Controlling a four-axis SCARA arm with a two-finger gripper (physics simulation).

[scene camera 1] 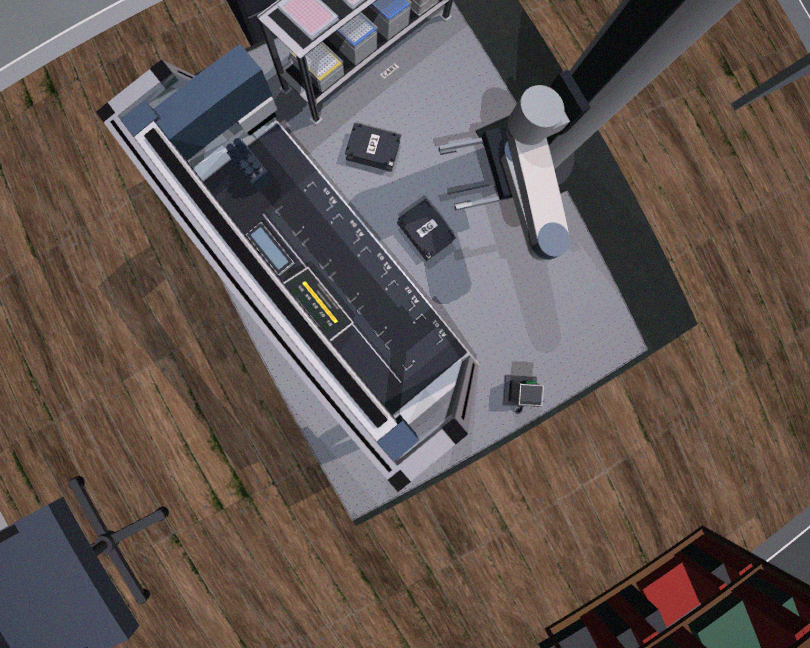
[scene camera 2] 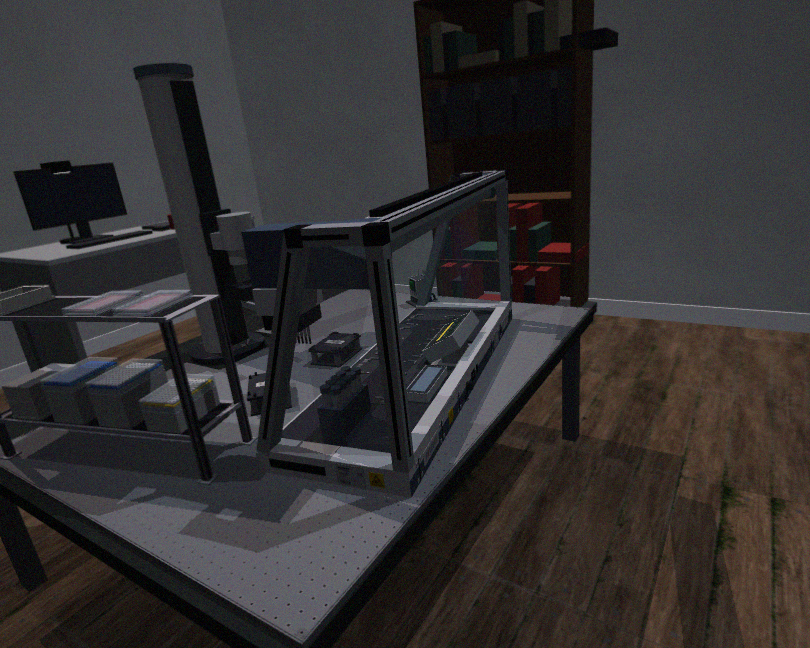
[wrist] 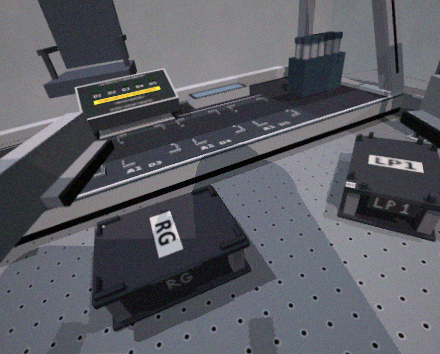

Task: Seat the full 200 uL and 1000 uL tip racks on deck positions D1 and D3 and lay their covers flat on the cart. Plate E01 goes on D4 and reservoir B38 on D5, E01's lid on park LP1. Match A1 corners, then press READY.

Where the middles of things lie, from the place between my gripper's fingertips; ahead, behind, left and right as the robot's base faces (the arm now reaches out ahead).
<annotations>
Now: hand 450 mm short of the tube rack [wrist: 310, 76], 320 mm to the left of it and 110 mm above it.
</annotations>
